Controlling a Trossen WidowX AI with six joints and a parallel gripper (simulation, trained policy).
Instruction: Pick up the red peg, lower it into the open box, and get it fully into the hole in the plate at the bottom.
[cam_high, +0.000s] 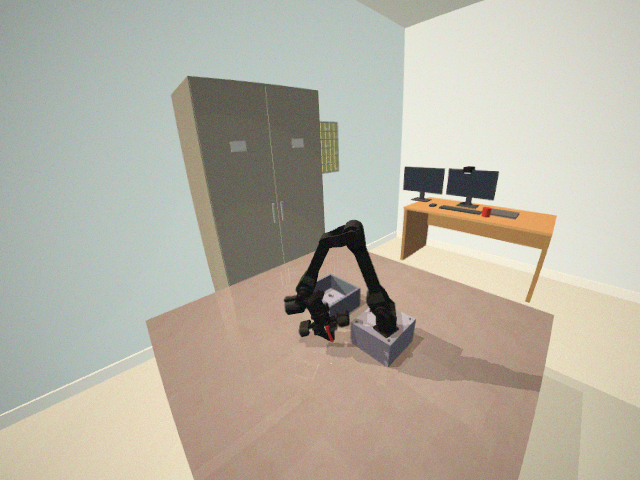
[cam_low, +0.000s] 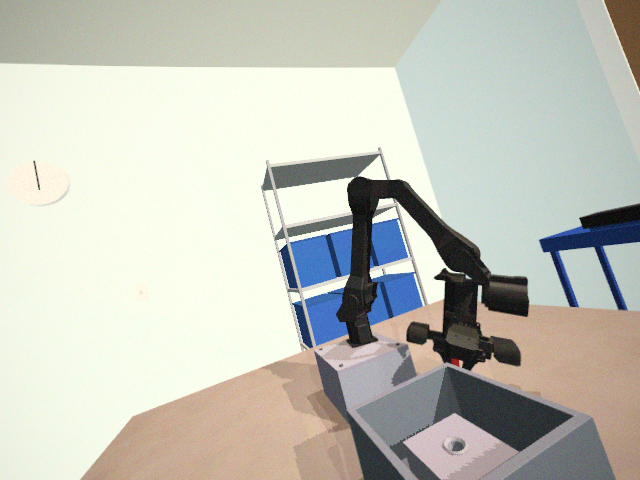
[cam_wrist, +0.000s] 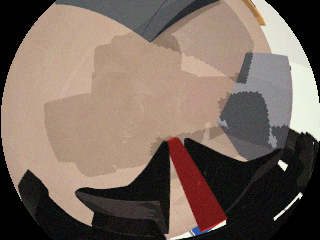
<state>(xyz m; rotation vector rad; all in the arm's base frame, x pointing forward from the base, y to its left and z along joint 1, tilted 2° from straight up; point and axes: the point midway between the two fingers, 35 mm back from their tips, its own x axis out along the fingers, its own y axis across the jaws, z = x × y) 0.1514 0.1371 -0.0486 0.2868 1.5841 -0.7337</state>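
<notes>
My gripper tip is 18 cm short of the pale plate, 13 cm to the left of it and 3 cm below it. Also, from my gripper tip: grey box: 18 cm ahead, 13 cm to the right, 1 cm above; red peg: 1 cm to the left, 3 cm above.
</notes>
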